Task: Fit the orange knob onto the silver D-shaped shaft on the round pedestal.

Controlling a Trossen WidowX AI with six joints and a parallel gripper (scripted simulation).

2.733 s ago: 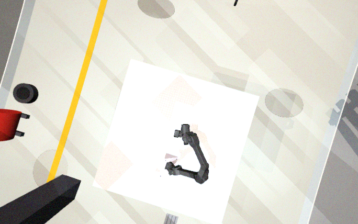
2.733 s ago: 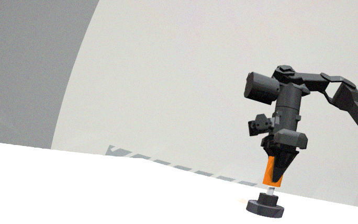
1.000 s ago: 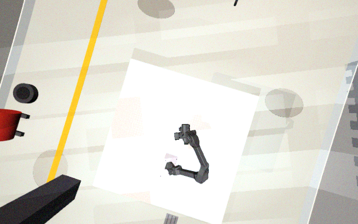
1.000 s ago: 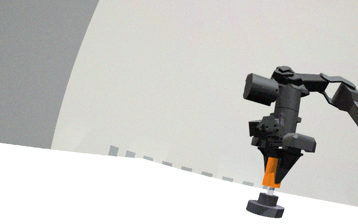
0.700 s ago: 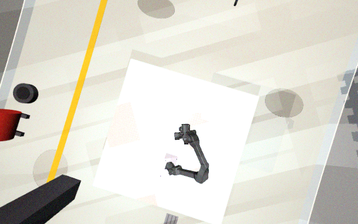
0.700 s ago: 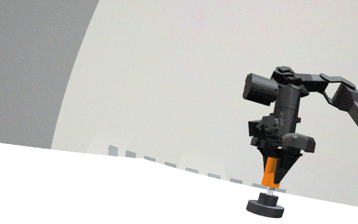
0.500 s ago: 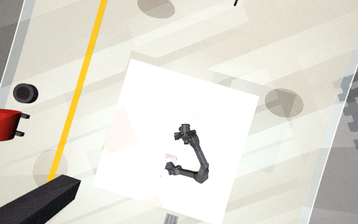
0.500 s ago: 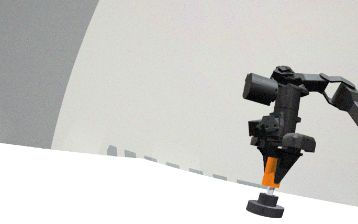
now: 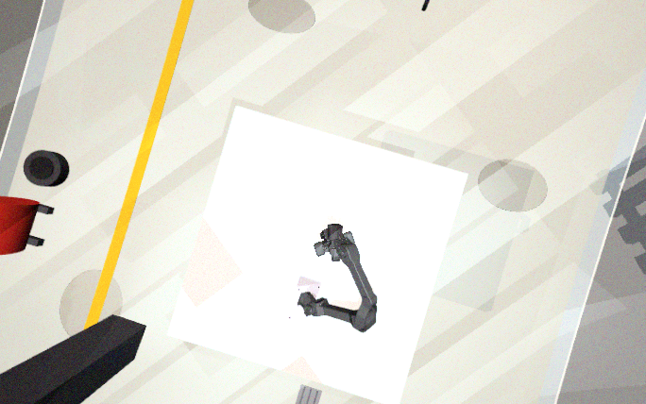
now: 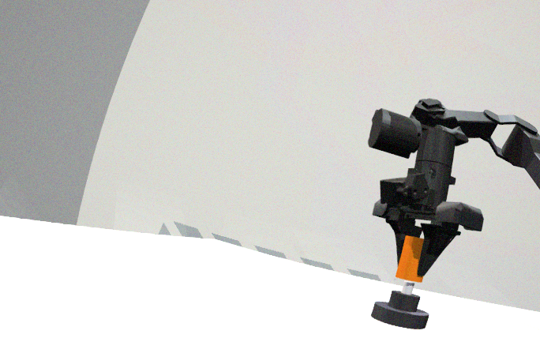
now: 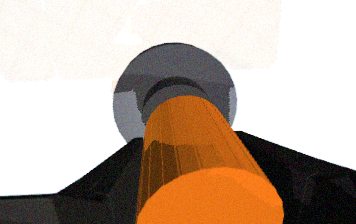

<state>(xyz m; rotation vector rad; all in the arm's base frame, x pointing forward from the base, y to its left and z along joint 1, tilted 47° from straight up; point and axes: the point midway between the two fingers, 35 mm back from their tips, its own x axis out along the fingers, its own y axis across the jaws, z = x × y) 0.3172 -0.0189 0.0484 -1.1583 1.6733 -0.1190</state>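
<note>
My gripper tip is now 3 cm below the orange knob. The rest, counted from my gripper tip: dark round pedestal (4 cm below).
</note>
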